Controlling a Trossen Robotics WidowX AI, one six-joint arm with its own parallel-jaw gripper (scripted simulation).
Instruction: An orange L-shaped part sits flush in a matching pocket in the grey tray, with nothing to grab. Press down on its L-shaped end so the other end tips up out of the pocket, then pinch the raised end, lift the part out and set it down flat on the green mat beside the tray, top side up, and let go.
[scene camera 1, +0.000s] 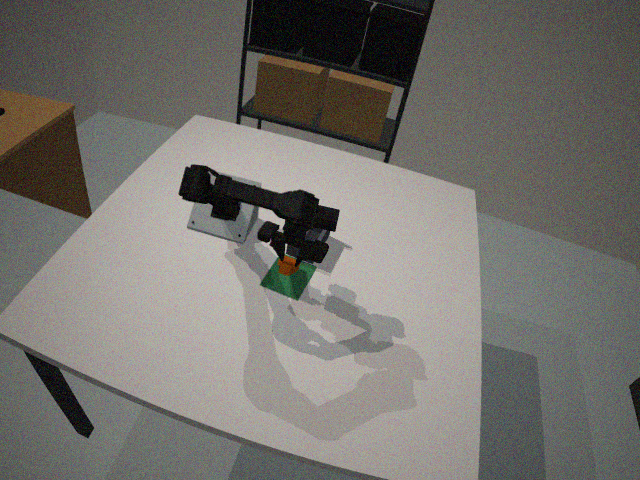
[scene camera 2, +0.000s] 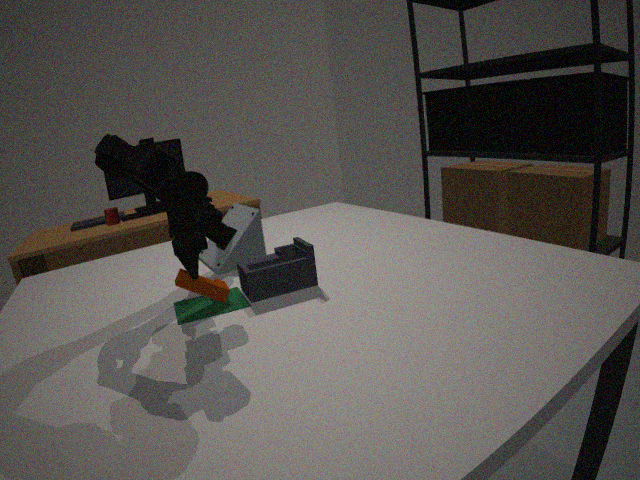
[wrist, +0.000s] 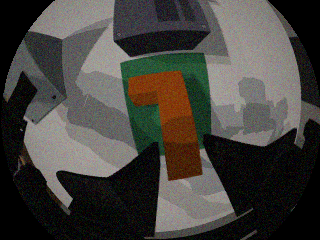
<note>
In view: the gripper (scene camera 2: 194, 276), an orange L-shaped part (scene camera 2: 218, 290) and a green mat (scene camera 1: 292, 286).
The orange L-shaped part is seen too in the wrist view (wrist: 167, 89). The gripper also shows in scene camera 1 (scene camera 1: 289, 263) and in the wrist view (wrist: 181, 143). The green mat also shows in the wrist view (wrist: 145, 121).
</note>
